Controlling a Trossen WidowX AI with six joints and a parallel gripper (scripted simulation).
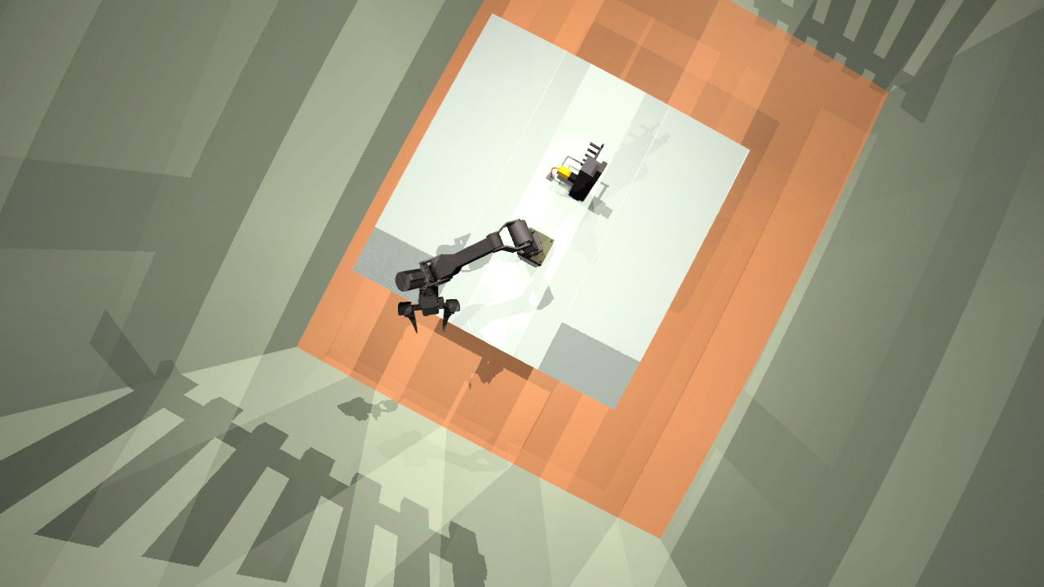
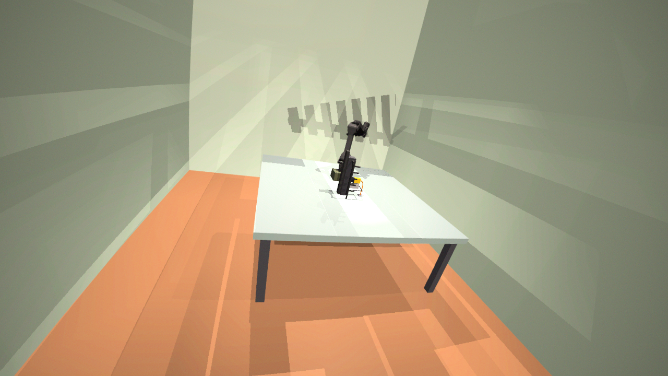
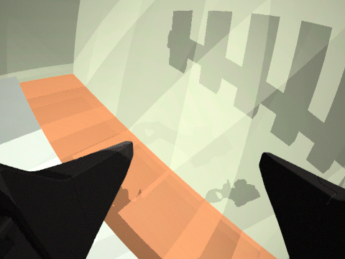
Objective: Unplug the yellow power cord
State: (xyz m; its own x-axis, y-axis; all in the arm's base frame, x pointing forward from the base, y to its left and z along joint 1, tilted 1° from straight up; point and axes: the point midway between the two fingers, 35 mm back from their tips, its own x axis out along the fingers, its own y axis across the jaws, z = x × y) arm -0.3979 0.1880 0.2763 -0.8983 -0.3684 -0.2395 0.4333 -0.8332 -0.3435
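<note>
Right now my gripper tip is 75 cm short of the yellow plug, 21 cm above it and 19 cm to the left of it. From my gripper tip the other things lie so: power strip: 74 cm ahead, 26 cm to the right, 20 cm below.
</note>
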